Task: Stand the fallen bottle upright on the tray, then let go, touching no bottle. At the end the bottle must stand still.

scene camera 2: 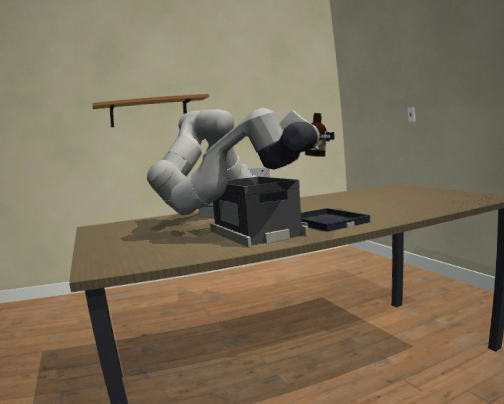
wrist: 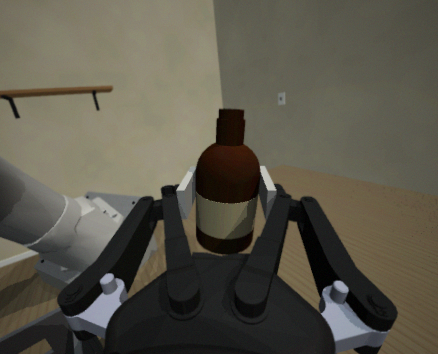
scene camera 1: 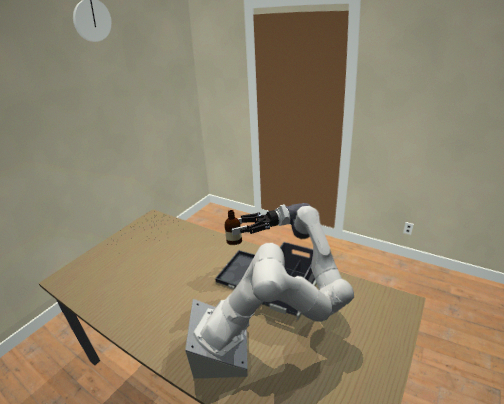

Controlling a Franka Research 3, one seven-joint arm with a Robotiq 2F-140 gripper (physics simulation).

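Observation:
The brown bottle with a cream label is held in the air, neck up and about upright, well above table height. My gripper is shut on the bottle's body from the side, one pad on each side, near the top of the label. In scene camera 2 it is mostly hidden behind the wrist. The black tray lies flat on the table, below the bottle, with no bottle standing on it.
A tall dark crate stands right beside the tray, in pale corner holders; the arm partly hides it in scene camera 1. The arm's grey base block is on the table. A wooden shelf is on the wall.

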